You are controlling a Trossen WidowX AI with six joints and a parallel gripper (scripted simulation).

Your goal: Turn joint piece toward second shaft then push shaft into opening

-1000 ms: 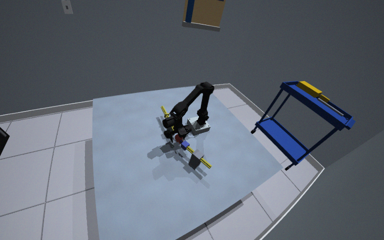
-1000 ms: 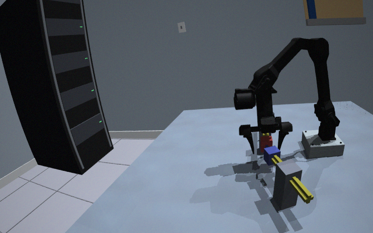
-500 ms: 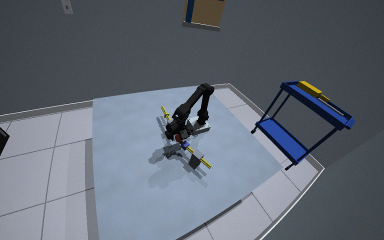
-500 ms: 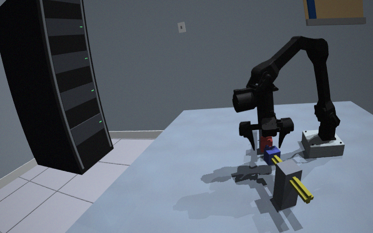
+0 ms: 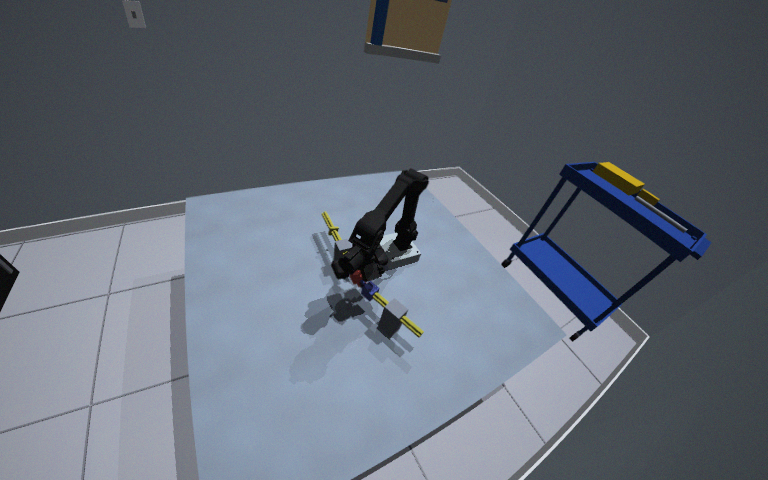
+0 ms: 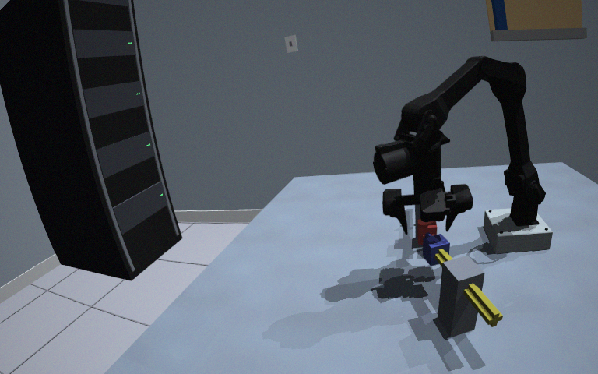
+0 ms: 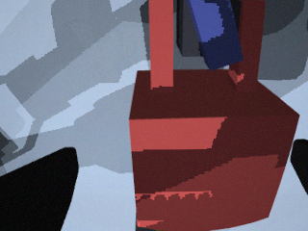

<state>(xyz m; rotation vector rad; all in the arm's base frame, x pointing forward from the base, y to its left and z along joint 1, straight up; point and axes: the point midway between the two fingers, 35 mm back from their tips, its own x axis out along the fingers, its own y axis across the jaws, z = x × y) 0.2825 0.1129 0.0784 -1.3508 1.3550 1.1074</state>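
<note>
The joint piece is 20 mm to the left of my gripper tip and 10 mm above it.
</note>
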